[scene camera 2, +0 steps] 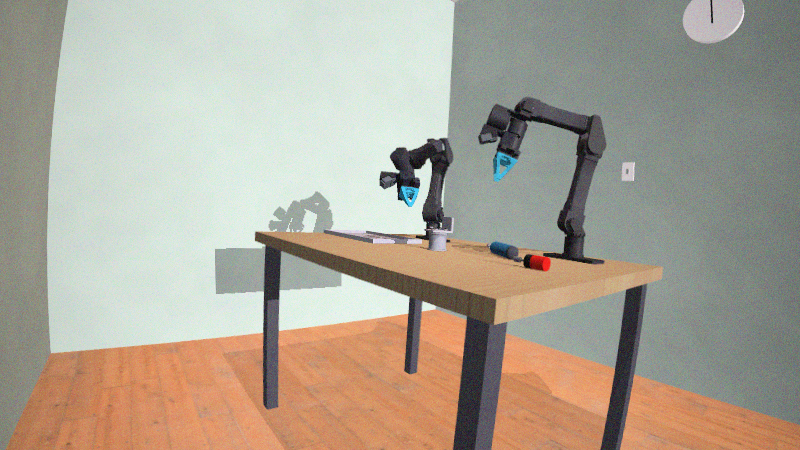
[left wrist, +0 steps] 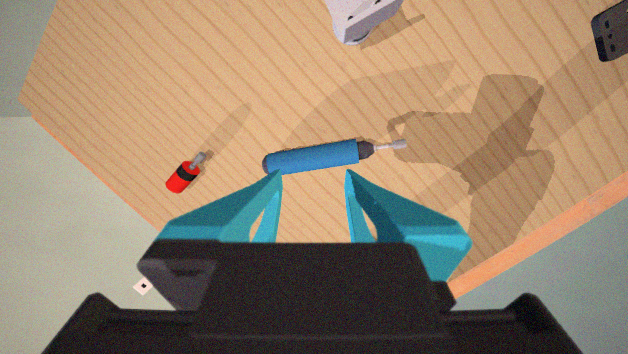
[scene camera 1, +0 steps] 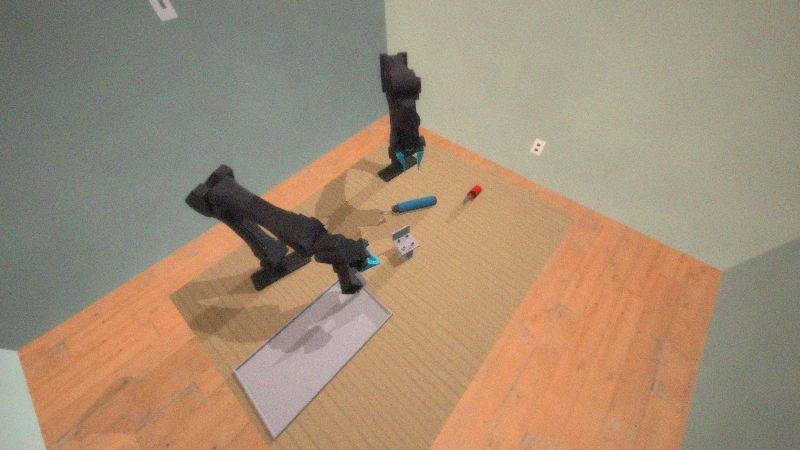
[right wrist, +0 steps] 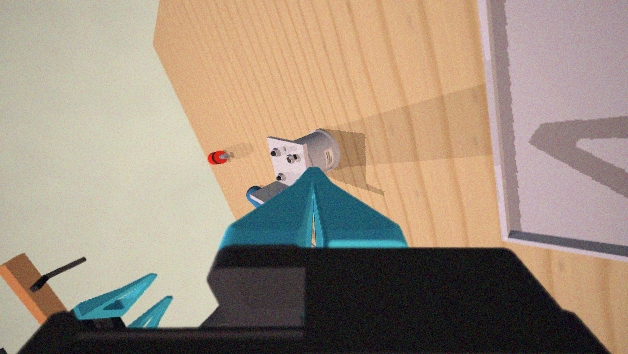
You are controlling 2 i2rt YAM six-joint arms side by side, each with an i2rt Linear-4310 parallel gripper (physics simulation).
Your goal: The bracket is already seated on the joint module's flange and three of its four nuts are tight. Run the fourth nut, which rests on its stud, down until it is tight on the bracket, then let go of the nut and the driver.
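Frame: origin at the left arm's base, x ahead, y left, z up, level; centimetres.
Seen in the pictures: left gripper, fingertip midpoint: (scene camera 2: 497,180) (left wrist: 313,177) (scene camera 1: 411,170) (right wrist: 162,284); right gripper, fingertip midpoint: (scene camera 2: 410,206) (scene camera 1: 379,261) (right wrist: 313,176); left arm's base at its link origin: (scene camera 2: 572,259) (scene camera 1: 398,168); right arm's base at its link origin: (scene camera 1: 282,268).
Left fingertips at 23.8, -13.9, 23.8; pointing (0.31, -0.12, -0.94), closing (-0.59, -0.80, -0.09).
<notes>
Offsets run from my left fingertips to a thing's top centre, as dx, dy, dz.
The blue driver @(-2.6, +0.7, -19.7) (scene camera 1: 413,204) (scene camera 2: 503,249) (left wrist: 312,157) (right wrist: 254,194) lies on its side on the table. My left gripper (scene camera 1: 411,169) (scene camera 2: 497,179) (left wrist: 313,177) (right wrist: 162,284) is partly open and empty, above the driver. The grey joint module @(+11.8, -13.4, -16.4) (scene camera 1: 410,254) (scene camera 2: 437,241) (right wrist: 325,147) stands upright, with the bracket (scene camera 1: 405,242) (scene camera 2: 447,225) (right wrist: 292,170) on top. Several nuts show on studs in the right wrist view, including one nut @(+13.2, -15.4, -16.2) (right wrist: 292,158); a fourth is hidden there. I cannot tell which is loose. My right gripper (scene camera 1: 378,261) (scene camera 2: 410,205) (right wrist: 313,176) is shut, empty and apart from the bracket.
A short red tool @(+10.5, +24.5, -20.4) (scene camera 1: 473,193) (scene camera 2: 538,262) (left wrist: 182,177) (right wrist: 217,157) lies near the blue driver's handle end. A shallow grey tray @(+17.2, -53.7, -22.2) (scene camera 1: 268,386) (right wrist: 550,40) lies on the table below my right arm in scene camera 1.
</notes>
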